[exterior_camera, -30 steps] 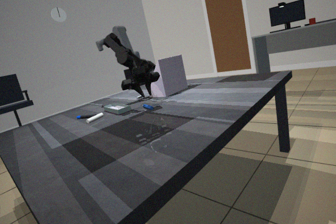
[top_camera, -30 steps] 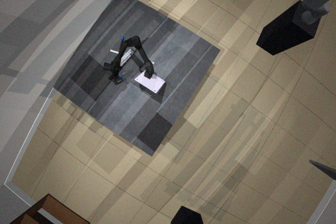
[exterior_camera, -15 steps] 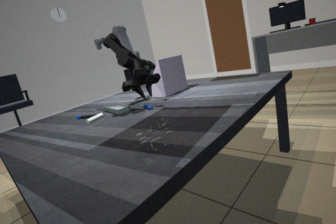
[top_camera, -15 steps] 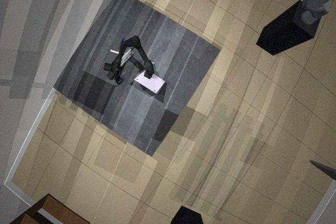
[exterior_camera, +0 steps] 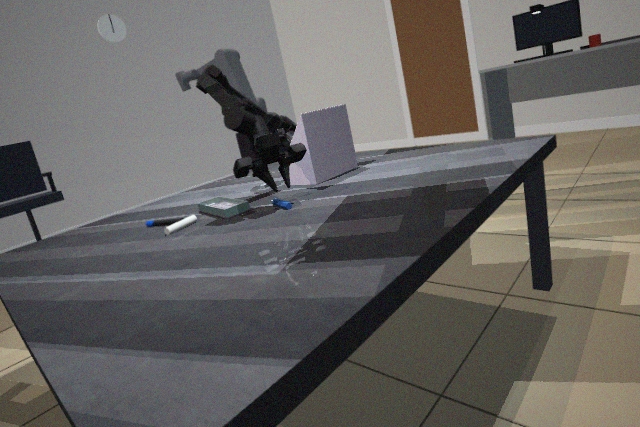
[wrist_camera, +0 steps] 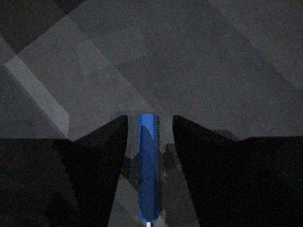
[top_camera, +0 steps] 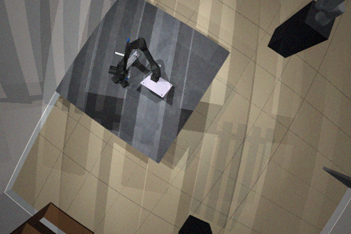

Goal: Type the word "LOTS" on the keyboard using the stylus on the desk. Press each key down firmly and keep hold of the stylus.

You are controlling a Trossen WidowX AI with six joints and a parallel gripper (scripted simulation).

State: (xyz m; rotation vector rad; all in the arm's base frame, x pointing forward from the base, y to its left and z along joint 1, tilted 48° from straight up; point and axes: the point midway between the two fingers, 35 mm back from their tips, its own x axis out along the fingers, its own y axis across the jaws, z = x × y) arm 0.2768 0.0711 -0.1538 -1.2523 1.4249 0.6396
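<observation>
The blue hexagonal stylus is 6 cm to the right of my gripper tip, 4 cm below it and 3 cm behind it. The rest, counted from my gripper tip: blue-tipped dark pen (38 cm to the right, 16 cm ahead, 4 cm below); then white cylinder (24 cm to the right, 16 cm ahead, 4 cm below).
</observation>
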